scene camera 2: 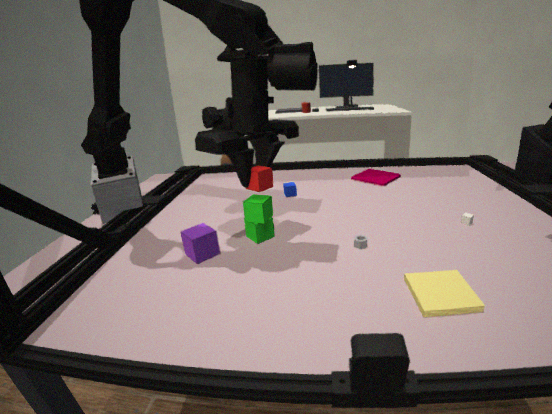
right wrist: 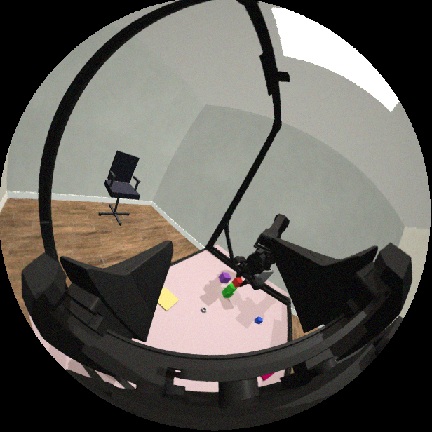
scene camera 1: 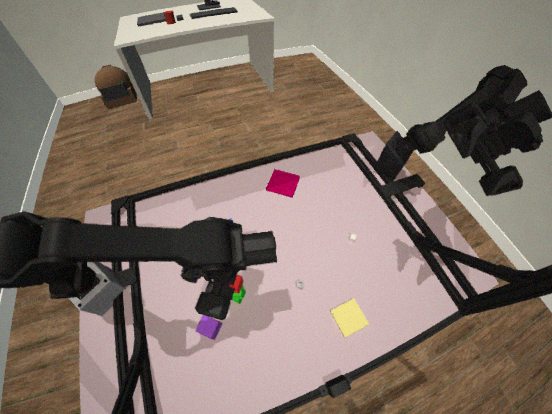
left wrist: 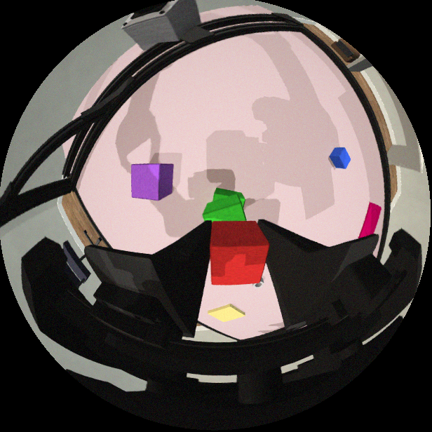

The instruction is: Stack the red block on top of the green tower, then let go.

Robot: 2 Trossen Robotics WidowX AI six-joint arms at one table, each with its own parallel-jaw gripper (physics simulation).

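Pixels of known places: left gripper, fingertip midpoint: (scene camera 2: 253,184) (scene camera 1: 228,283); right gripper, fingertip midpoint: (scene camera 1: 477,176); left arm's base, link origin: (scene camera 2: 112,169) (scene camera 1: 82,281); right arm's base, link origin: (scene camera 2: 549,137) (scene camera 1: 400,148).
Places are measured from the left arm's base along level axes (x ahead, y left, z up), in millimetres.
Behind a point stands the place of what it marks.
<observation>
The red block (scene camera 1: 237,284) @(x 252, y -319, z 17 mm) (scene camera 2: 261,179) @(x 248, y -325, z 3 mm) (left wrist: 237,254) (right wrist: 237,282) is held between the fingers of my left gripper (scene camera 2: 257,177) @(x 245, y -292, z -13 mm) (left wrist: 234,225), which is shut on it. In scene camera 2 it shows a little above the green tower (scene camera 1: 239,295) @(x 240, y -326, z -36 mm) (scene camera 2: 258,218) @(x 236, y -323, z -64 mm) (left wrist: 225,206) (right wrist: 229,290), with a gap between them. The tower is two green blocks, the upper one turned a little on the lower. In scene camera 1 the left arm hides part of the red block. My right gripper (right wrist: 222,245) is open and empty, high off to the right in scene camera 1.
A purple cube (scene camera 1: 209,327) @(x 137, y -313, z -66 mm) (scene camera 2: 200,243) @(x 132, y -331, z -77 mm) (left wrist: 152,181) stands near the tower. A blue cube (scene camera 2: 290,189) @(x 384, y -153, z -93 mm) (left wrist: 340,158) lies behind it. A grey nut (scene camera 1: 300,284) @(x 367, y -429, z -97 mm) (scene camera 2: 360,242) @(x 365, y -433, z -99 mm), a white cube (scene camera 1: 353,237) @(x 591, y -476, z -95 mm) (scene camera 2: 467,219) @(x 586, y -479, z -100 mm), a yellow pad (scene camera 1: 349,317) @(x 378, y -582, z -101 mm) (scene camera 2: 444,293) @(x 373, y -591, z -101 mm) and a magenta pad (scene camera 1: 283,183) @(x 634, y -173, z -103 mm) (scene camera 2: 376,177) @(x 627, y -182, z -103 mm) lie further right.
</observation>
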